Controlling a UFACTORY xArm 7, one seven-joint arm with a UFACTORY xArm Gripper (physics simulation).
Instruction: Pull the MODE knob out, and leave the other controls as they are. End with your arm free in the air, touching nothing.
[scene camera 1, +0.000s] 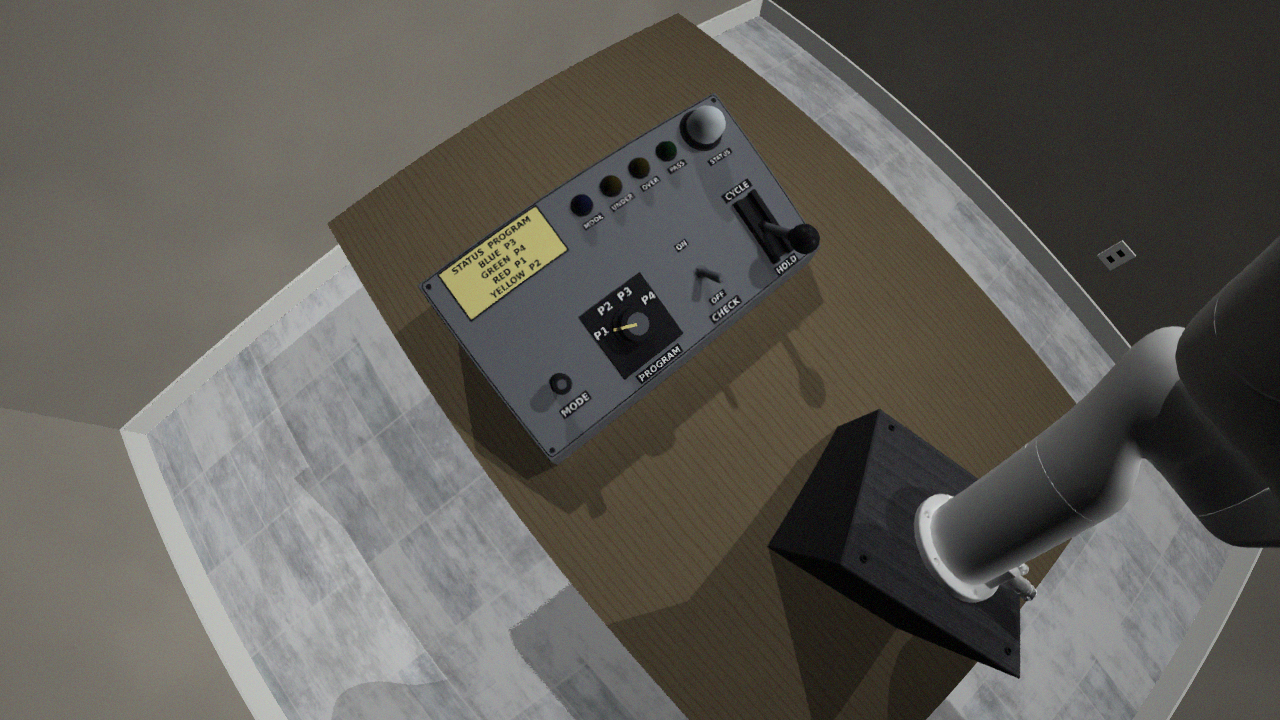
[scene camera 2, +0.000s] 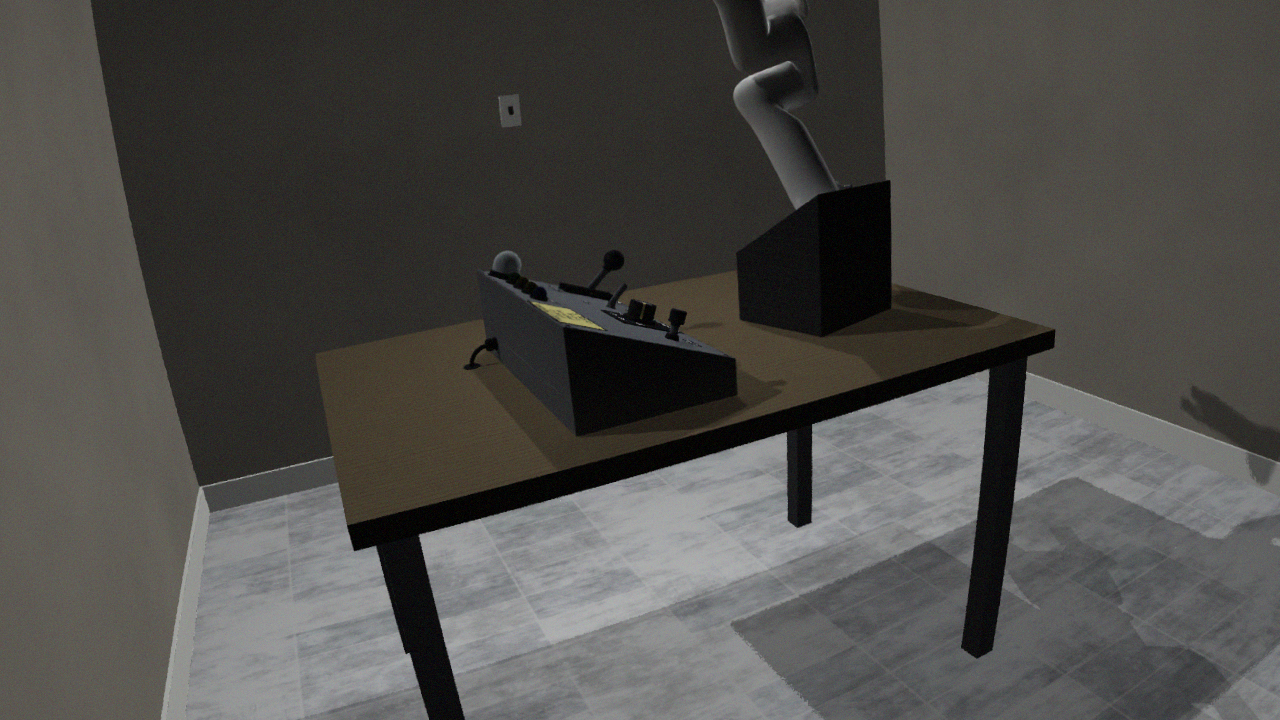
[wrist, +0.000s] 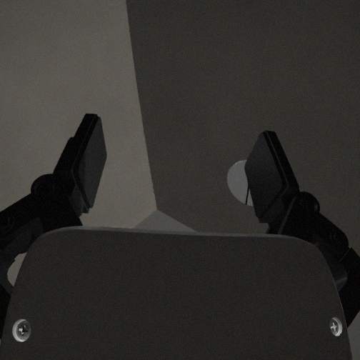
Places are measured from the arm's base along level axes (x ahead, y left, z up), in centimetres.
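Pixels of known places: arm's base, origin of its link: (scene camera 1: 955, 547) (scene camera 2: 823, 211).
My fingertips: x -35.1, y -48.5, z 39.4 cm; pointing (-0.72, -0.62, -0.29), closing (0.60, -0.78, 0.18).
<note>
For each thing: its middle in the pictures, then the offset to it from my fingertips. "*": a spot on its surface instead. Level surfaces: height alone.
- MODE knob, middle of its body: (scene camera 1: 559, 382) (scene camera 2: 674, 329) dz -49.9, dx +82.3, dy +61.1 cm
- PROGRAM dial, a spot on its surface: (scene camera 1: 633, 324) * dz -48.2, dx +80.0, dy +49.9 cm
- CHECK toggle, a spot on its surface: (scene camera 1: 707, 274) * dz -49.1, dx +77.4, dy +38.1 cm
- CYCLE lever, middle of its body: (scene camera 1: 804, 238) (scene camera 2: 613, 260) dz -45.6, dx +70.4, dy +26.7 cm
- STATUS dome, a spot on its surface: (scene camera 1: 705, 124) (scene camera 2: 513, 255) * dz -41.4, dx +89.9, dy +23.8 cm
- table, height of its surface: dz -60.1 cm
The MODE knob (scene camera 1: 560, 384) (scene camera 2: 676, 319) is a small dark round knob at the lower left of the grey control panel (scene camera 1: 501, 349) (scene camera 2: 528, 344) in scene camera 1. In scene camera 2 it stands up from the sloped face on a short stem. My gripper (wrist: 179, 140) is wide open in the wrist view, with bare wall behind its fingers. It is out of both scene views, and the knob does not show in the wrist view.
The panel also bears the PROGRAM dial (scene camera 1: 633, 324) pointing at P1, the CHECK toggle (scene camera 1: 707, 274), the CYCLE lever (scene camera 1: 802, 238) (scene camera 2: 612, 260) toward HOLD, several lamps and the STATUS dome (scene camera 1: 705, 124) (scene camera 2: 506, 262). The arm's dark pedestal (scene camera 1: 819, 501) (scene camera 2: 778, 277) stands on the table (scene camera 1: 572, 528) (scene camera 2: 402, 429).
</note>
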